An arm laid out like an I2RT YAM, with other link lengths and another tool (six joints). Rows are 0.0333 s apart.
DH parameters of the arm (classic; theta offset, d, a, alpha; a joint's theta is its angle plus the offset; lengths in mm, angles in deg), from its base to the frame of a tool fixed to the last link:
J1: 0 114 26.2 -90
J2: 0 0 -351.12 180
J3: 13.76 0 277.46 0
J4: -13.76 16.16 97.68 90
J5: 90 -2.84 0 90
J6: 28 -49.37 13.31 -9.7
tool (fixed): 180 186.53 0 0
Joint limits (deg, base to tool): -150..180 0..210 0..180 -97..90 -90..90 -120..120
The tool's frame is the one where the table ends.
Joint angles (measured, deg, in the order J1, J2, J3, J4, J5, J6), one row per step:
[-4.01 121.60 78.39 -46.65 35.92 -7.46]
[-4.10 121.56 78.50 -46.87 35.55 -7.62]
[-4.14 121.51 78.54 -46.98 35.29 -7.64]
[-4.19 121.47 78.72 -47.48 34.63 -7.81]
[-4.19 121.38 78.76 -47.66 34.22 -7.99]
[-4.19 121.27 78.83 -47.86 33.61 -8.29]
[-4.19 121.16 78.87 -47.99 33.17 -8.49]
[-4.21 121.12 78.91 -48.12 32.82 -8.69]
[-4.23 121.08 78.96 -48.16 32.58 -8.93]
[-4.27 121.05 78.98 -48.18 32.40 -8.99]
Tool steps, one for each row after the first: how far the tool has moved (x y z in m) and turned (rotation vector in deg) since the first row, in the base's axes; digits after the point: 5 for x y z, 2 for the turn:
[-0.00025 -0.00002 0.00034 0.38 0.14 0.04]
[-0.00042 0.00018 0.00054 0.64 0.15 0.02]
[-0.00114 0.00105 0.00091 1.33 0.48 0.10]
[-0.00144 0.00177 0.00128 1.75 0.60 0.25]
[-0.00158 0.00281 0.00169 2.37 0.75 0.50]
[-0.00168 0.00357 0.00215 2.82 0.80 0.67]
[-0.00188 0.00403 0.00225 3.18 0.94 0.81]
[-0.00171 0.00422 0.00250 3.42 1.00 0.99]
[-0.00170 0.00425 0.00258 3.60 0.99 1.00]

